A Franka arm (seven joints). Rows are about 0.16 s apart.
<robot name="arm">
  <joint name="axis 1" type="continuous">
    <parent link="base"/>
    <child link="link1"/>
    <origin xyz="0 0 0.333" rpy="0 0 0"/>
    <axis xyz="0 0 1"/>
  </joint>
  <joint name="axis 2" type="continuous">
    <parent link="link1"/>
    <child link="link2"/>
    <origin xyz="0 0 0" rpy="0 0 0"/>
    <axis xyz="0 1 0"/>
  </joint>
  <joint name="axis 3" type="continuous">
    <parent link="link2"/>
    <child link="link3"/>
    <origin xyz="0 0 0.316" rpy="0 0 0"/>
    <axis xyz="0 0 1"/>
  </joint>
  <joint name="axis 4" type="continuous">
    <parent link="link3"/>
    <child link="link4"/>
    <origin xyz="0.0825 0 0" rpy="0 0 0"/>
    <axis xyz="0 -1 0"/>
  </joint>
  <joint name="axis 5" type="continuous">
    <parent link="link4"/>
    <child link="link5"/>
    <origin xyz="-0.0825 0 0.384" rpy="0 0 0"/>
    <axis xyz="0 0 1"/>
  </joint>
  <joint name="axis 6" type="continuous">
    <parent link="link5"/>
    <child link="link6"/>
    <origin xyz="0 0 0" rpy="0 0 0"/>
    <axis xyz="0 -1 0"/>
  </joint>
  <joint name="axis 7" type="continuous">
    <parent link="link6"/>
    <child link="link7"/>
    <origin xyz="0.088 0 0" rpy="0 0 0"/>
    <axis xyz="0 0 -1"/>
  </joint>
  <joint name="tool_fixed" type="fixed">
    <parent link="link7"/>
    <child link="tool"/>
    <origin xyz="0 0 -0.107" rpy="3.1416 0 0"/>
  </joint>
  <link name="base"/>
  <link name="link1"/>
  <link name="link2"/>
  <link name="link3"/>
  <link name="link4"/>
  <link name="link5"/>
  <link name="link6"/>
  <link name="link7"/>
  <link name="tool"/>
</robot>
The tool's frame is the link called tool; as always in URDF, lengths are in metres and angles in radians. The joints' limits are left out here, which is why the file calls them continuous.
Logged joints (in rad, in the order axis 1, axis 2, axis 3, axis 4, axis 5, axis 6, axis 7), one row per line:
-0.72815, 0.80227, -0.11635, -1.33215, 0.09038, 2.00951, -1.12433
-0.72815, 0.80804, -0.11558, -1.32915, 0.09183, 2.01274, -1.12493
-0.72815, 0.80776, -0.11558, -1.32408, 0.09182, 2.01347, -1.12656
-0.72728, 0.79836, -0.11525, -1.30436, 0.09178, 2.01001, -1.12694
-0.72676, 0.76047, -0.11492, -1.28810, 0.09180, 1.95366, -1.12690
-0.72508, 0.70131, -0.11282, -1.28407, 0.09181, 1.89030, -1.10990
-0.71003, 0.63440, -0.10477, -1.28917, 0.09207, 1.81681, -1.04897
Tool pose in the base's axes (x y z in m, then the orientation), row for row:
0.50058, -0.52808, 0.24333, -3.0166, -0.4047, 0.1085
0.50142, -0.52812, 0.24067, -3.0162, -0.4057, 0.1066
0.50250, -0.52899, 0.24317, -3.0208, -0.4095, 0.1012
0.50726, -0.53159, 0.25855, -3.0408, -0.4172, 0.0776
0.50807, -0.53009, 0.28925, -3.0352, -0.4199, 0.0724
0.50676, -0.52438, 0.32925, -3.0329, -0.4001, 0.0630
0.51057, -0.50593, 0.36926, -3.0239, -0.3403, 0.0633
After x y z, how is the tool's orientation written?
As a rotation vector, in radians.
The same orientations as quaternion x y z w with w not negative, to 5 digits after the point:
-0.98935, -0.13273, 0.03558, 0.04800
-0.98932, -0.13307, 0.03496, 0.04816
-0.98935, -0.13412, 0.03314, 0.04573
-0.98977, -0.13580, 0.02526, 0.03566
-0.98956, -0.13690, 0.02360, 0.03831
-0.99037, -0.13065, 0.02057, 0.04087
-0.99232, -0.11167, 0.02077, 0.04895

